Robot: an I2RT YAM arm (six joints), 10 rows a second.
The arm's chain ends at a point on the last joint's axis. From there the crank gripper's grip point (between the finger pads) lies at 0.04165 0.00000 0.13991 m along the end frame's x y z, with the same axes.
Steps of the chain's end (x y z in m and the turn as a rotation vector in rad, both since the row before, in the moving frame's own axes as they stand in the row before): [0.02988, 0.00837, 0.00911, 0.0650, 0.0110, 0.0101]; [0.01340, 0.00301, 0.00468, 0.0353, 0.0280, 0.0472]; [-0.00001, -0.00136, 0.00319, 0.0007, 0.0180, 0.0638]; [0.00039, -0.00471, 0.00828, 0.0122, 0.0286, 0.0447]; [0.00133, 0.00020, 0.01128, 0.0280, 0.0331, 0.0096]
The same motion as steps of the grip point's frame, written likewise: [0.03146, -0.00027, 0.00836, 0.0650, 0.0110, 0.0101]; [0.01737, 0.00015, 0.00341, 0.0353, 0.0280, 0.0472]; [0.00242, 0.00128, 0.00242, 0.0007, 0.0180, 0.0638]; [0.00437, -0.00446, 0.00703, 0.0122, 0.0286, 0.0447]; [0.00595, -0.00327, 0.00978, 0.0280, 0.0331, 0.0096]
